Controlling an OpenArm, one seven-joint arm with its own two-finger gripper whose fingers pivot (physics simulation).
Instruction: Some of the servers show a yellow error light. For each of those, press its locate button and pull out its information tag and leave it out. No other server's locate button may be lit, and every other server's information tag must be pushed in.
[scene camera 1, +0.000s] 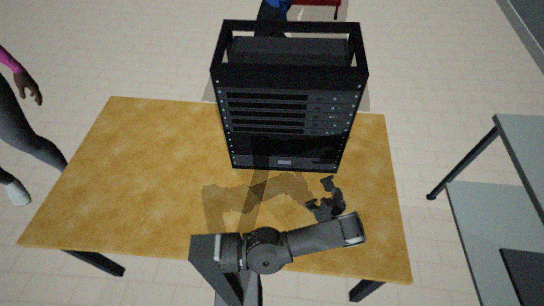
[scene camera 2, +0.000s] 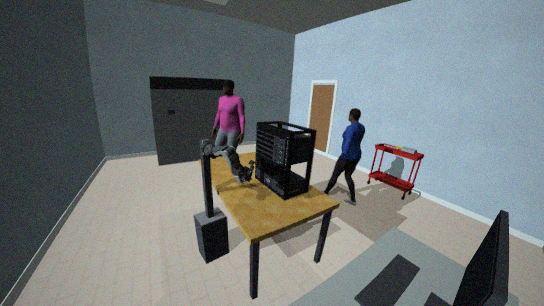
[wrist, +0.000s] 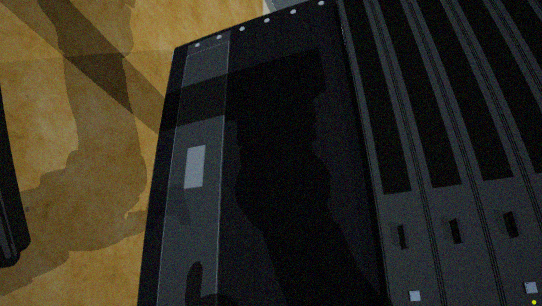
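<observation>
The black rack stands on the table and holds five stacked servers. A yellow light shows in the wrist view on the third server from the bottom, beside a pale square. In scene camera 1 a small yellow light shows on the middle server. Another pale square is on the bottom server. Dark slots mark three server fronts; which tags are out cannot be told. My gripper is open and empty, in front of the rack's lower right part.
A panel with a pale label spans the rack's bottom, below a dark bay. The wooden table carries the rack. A person in pink and one in blue stand beyond the table. A red cart is farther back.
</observation>
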